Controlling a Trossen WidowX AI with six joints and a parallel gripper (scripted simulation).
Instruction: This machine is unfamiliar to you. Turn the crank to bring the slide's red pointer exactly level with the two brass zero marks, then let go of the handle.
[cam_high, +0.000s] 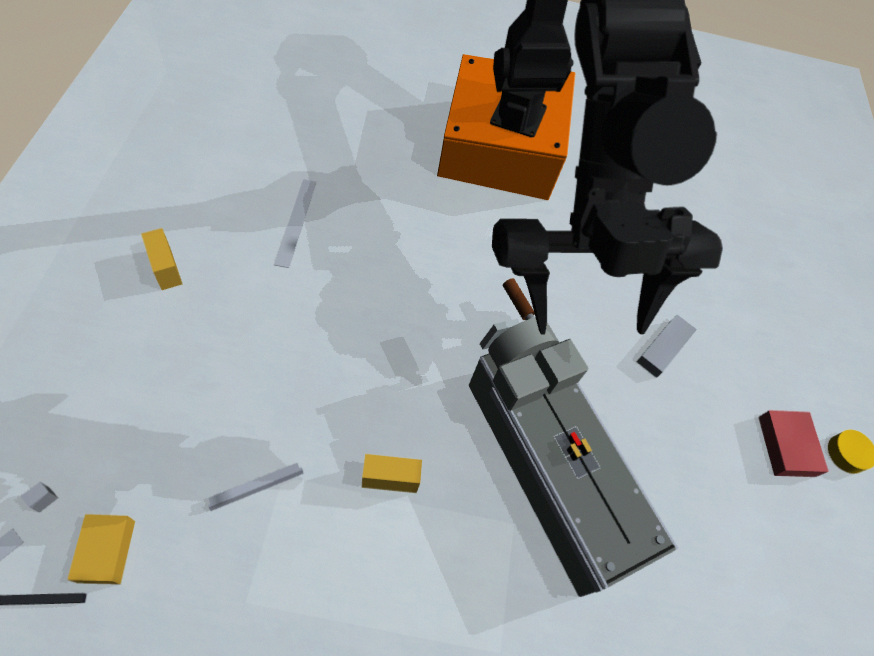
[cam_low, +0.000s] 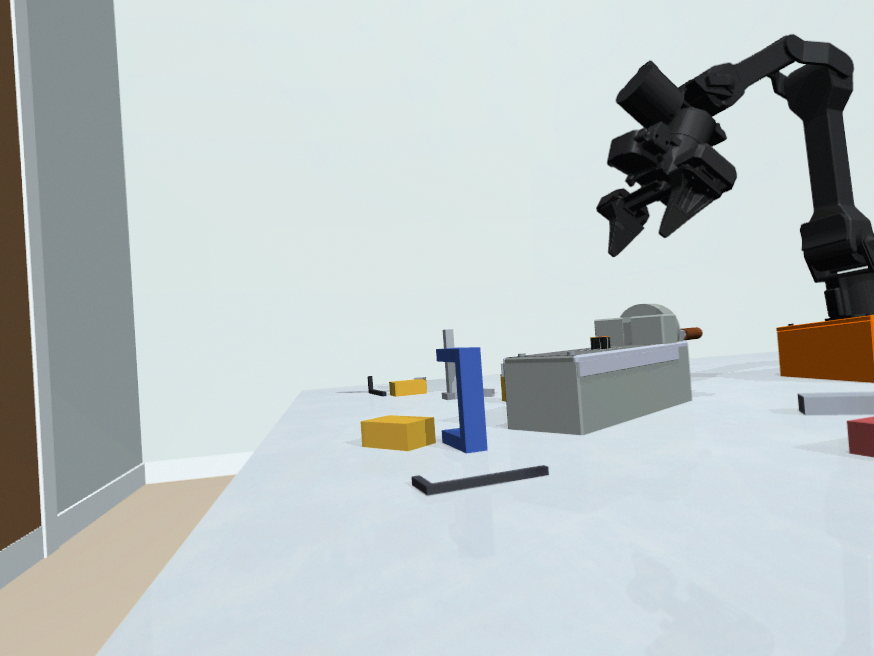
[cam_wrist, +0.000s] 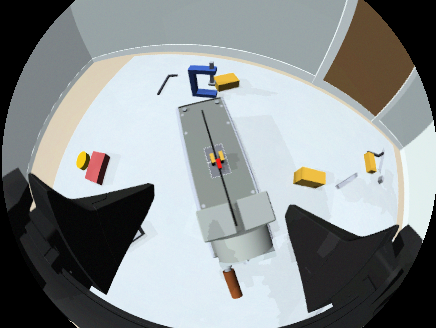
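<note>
Now: gripper tip 11 cm above the brown handle, 9 cm past it and 7 cm to the left of it. From my gripper tip the other things lie so: red pointer 11 cm below, 6 cm ahead, 4 cm to the left; then grey block 19 cm below, 15 cm behind, 13 cm to the left; then blue clamp 23 cm ahead, 18 cm to the left, 14 cm below.
</note>
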